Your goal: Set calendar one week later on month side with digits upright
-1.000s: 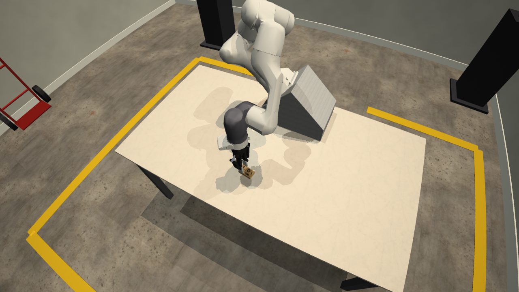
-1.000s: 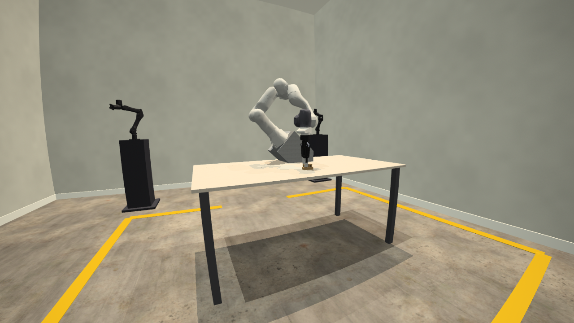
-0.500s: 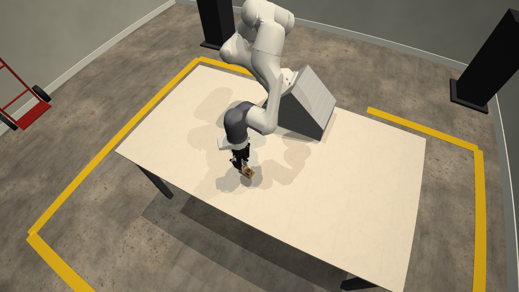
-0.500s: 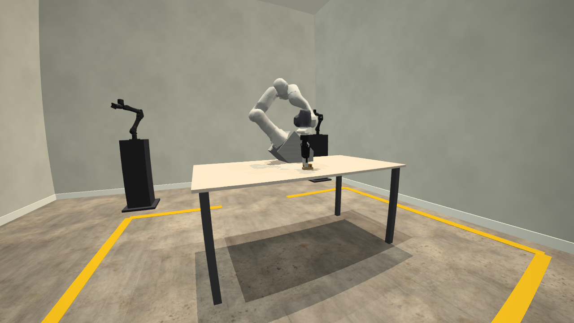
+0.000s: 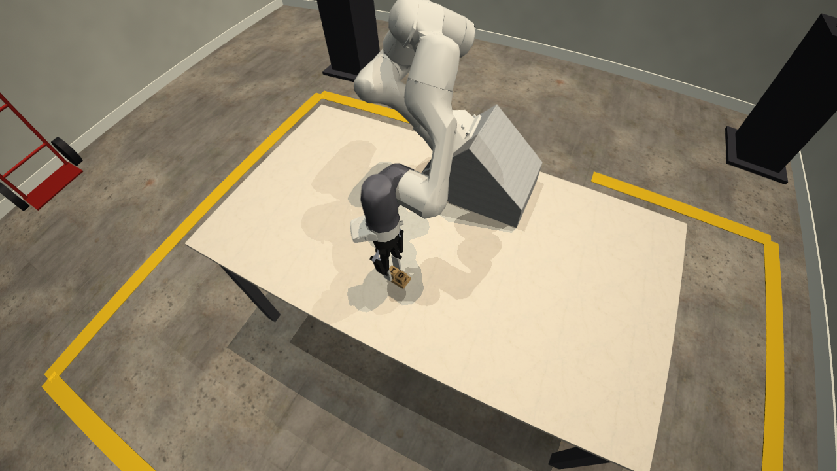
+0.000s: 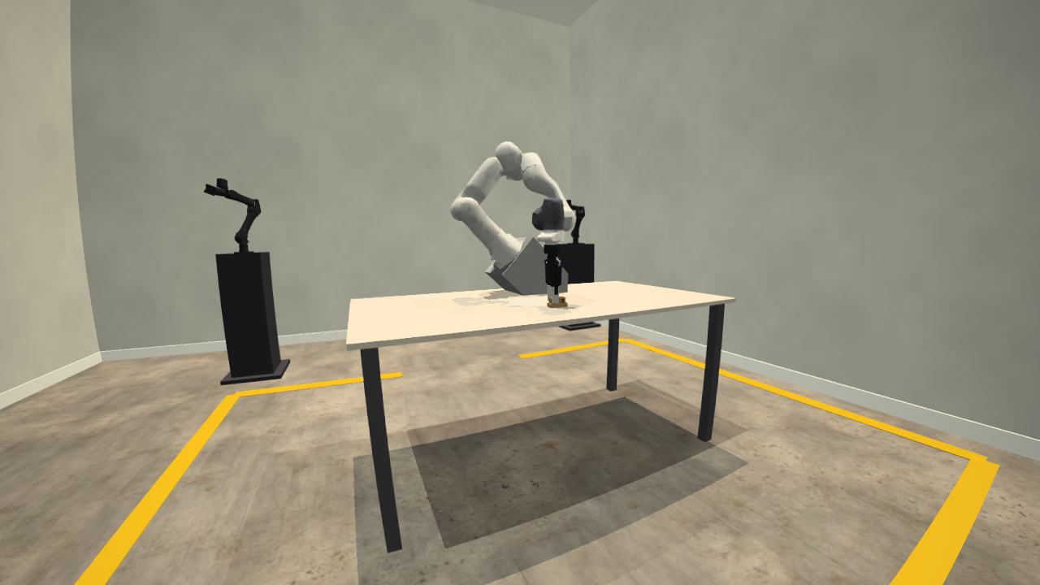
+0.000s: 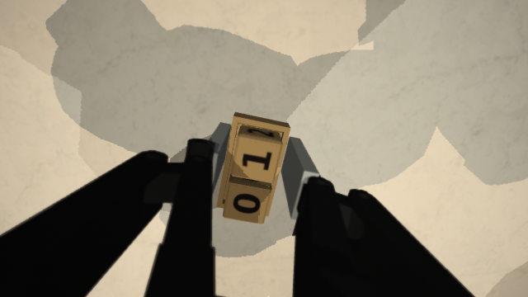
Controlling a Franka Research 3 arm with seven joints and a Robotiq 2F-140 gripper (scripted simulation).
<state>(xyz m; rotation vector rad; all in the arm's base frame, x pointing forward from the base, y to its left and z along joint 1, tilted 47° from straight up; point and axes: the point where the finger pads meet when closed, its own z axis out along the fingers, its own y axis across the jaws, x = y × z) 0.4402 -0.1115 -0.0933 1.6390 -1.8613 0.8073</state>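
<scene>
Now: hand 3 cm to the right of the wooden digit cube and 3 cm above it. Also, from my hand: wooden tray 4 cm below, 2 cm to the left.
</scene>
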